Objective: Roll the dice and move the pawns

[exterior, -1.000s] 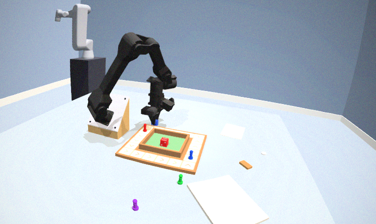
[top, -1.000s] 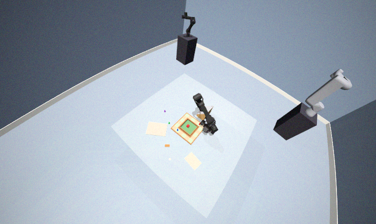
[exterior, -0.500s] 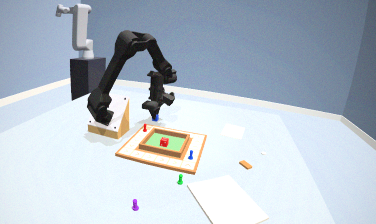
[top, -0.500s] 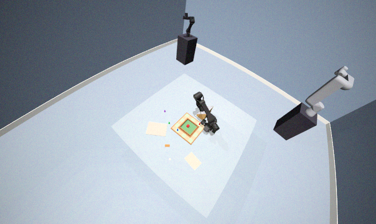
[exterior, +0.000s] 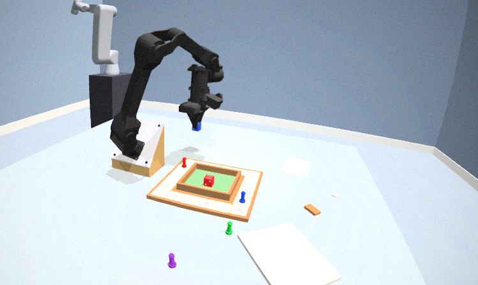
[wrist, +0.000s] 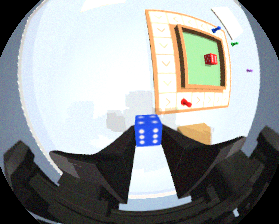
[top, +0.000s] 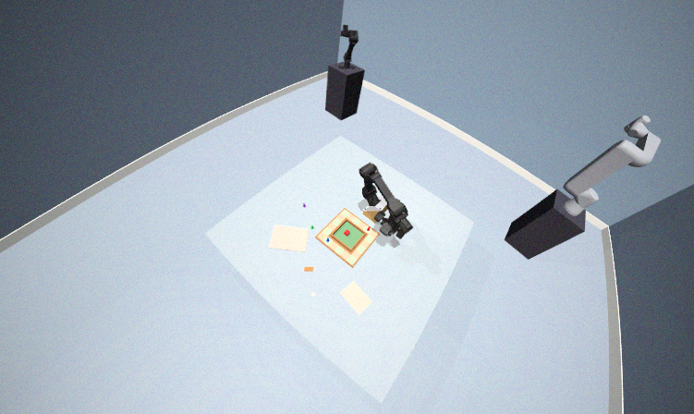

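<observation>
Now: gripper tip 10 cm to the left of the red pawn, 9 cm above it and 1 cm short of it. The rest, counted from my gripper tip: green pawn (35 cm to the right, 25 cm ahead, 11 cm below); then green tray floor (16 cm to the right, 13 cm ahead, 11 cm below); then blue pawn (25 cm ahead, 22 cm to the right, 9 cm below).
</observation>
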